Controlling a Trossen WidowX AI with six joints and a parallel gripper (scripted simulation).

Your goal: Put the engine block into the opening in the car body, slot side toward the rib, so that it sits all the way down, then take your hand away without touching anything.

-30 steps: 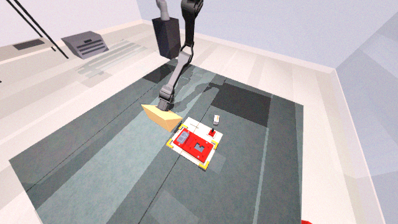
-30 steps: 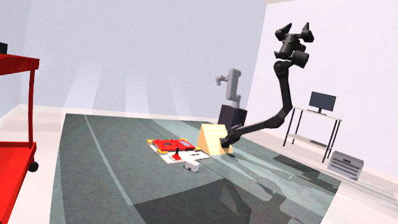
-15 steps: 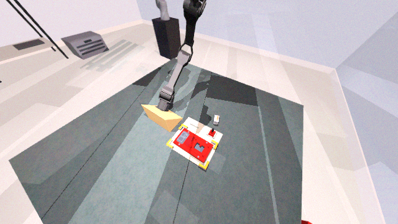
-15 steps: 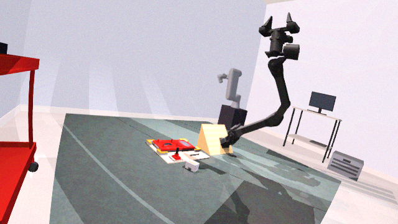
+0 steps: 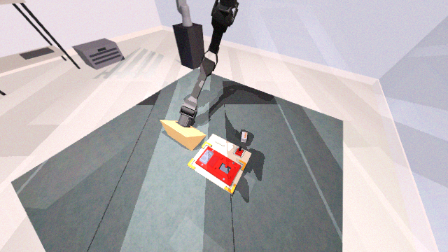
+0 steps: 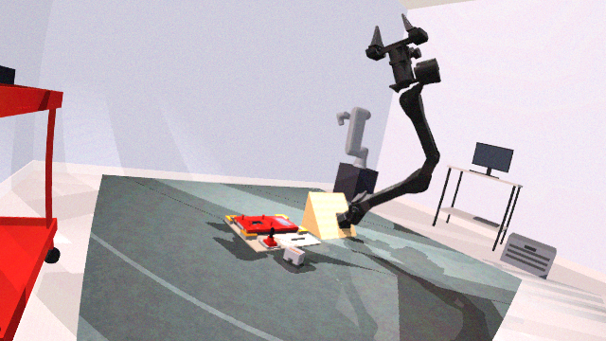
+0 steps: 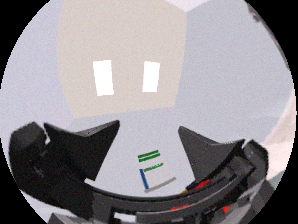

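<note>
The engine block lies 73 cm below my gripper tip, 15 cm ahead of it and 1 cm to the right of it.
</note>
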